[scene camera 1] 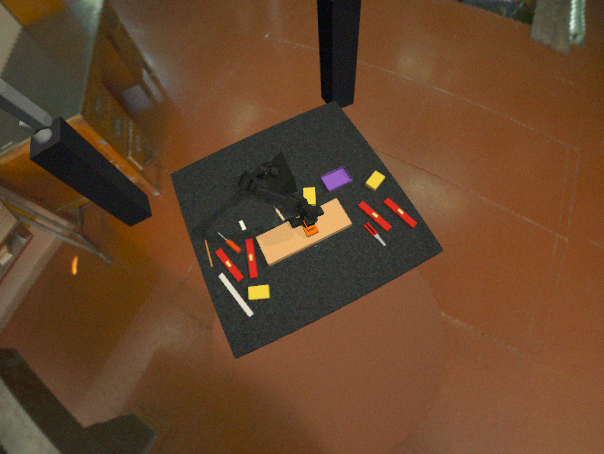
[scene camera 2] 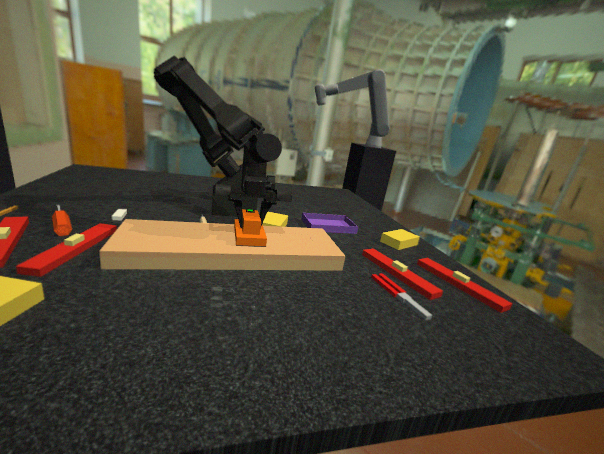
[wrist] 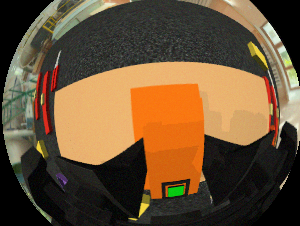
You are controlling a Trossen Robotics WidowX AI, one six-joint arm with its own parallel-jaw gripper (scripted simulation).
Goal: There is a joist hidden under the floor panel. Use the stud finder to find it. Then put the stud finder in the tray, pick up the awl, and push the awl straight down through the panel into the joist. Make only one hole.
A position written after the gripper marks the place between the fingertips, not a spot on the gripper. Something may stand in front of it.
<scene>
In view: the gripper (scene camera 2: 250, 228) and an orange stud finder (scene camera 2: 252, 234).
The orange stud finder shows as well in the wrist view (wrist: 169, 118). The gripper is seen too in the wrist view (wrist: 170, 138).
</scene>
